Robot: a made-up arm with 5 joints. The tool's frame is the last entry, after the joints. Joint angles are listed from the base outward.
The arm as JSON. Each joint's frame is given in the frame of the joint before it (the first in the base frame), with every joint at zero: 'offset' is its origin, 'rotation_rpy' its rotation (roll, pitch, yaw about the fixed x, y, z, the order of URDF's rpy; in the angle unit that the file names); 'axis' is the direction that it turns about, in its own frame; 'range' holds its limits. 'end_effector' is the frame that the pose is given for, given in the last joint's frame.
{
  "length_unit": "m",
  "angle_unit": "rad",
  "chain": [
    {
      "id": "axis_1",
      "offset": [
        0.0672,
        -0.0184,
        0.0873
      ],
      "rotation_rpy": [
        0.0,
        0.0,
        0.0
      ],
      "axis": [
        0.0,
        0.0,
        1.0
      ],
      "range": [
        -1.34,
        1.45
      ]
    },
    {
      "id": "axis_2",
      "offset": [
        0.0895,
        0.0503,
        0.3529
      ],
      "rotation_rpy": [
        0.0,
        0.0,
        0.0
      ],
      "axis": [
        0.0,
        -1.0,
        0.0
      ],
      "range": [
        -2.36,
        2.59
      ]
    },
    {
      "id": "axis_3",
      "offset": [
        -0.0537,
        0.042,
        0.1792
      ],
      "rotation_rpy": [
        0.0,
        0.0,
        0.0
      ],
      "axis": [
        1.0,
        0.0,
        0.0
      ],
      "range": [
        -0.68,
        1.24
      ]
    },
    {
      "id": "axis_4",
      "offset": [
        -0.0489,
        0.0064,
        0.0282
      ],
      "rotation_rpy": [
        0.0,
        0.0,
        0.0
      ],
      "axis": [
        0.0,
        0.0,
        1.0
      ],
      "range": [
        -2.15,
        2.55
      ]
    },
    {
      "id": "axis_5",
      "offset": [
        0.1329,
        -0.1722,
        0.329
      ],
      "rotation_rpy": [
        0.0,
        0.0,
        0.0
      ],
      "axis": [
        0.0,
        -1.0,
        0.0
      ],
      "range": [
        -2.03,
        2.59
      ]
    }
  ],
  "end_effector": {
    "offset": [
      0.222,
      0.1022,
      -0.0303
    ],
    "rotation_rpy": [
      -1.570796,
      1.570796,
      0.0
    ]
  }
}
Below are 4 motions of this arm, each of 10 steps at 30 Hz.
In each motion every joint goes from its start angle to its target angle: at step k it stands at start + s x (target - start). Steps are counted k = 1, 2, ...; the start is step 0. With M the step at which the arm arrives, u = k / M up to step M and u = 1 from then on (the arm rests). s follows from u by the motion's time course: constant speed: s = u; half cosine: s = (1 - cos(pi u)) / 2; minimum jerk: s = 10 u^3 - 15 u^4 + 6 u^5.
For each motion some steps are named. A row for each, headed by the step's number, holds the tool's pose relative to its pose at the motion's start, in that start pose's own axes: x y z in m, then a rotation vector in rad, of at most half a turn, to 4 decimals.
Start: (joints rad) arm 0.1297 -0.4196 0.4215 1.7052 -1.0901
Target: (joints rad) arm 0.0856 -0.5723 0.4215 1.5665 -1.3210
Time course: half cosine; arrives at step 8
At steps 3, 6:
3: 0.0205 0.0098 -0.0291 -0.0019 -0.0821 0.0611
6: 0.0604 0.0283 -0.0731 -0.0210 -0.2264 0.1708

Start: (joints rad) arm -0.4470 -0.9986 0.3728 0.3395 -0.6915
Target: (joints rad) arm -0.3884 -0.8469 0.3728 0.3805 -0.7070
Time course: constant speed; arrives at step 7
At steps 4, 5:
4: 0.0127 0.0225 0.0371 -0.0233 0.0860 -0.0509
5: 0.0166 0.0281 0.0461 -0.0293 0.1076 -0.0634

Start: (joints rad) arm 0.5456 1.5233 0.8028 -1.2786 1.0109
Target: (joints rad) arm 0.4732 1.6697 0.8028 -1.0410 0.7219
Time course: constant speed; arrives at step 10
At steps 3, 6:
3: 0.0112 0.0070 0.0092 -0.0398 -0.0970 0.0561
6: 0.0198 0.0154 0.0221 -0.0906 -0.1893 0.1103

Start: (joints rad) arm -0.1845 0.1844 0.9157 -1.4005 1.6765
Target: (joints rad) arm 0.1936 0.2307 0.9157 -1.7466 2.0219
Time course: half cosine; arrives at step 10
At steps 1, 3, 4, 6, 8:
1: -0.0003 -0.0005 0.0022 -0.0063 0.0013 -0.0057
3: -0.0033 -0.0037 0.0190 -0.0543 0.0096 -0.0493
4: -0.0059 -0.0056 0.0327 -0.0921 0.0137 -0.0843
6: -0.0131 -0.0076 0.0646 -0.1786 0.0159 -0.1666
8: -0.0203 -0.0067 0.0918 -0.2505 0.0102 -0.2379

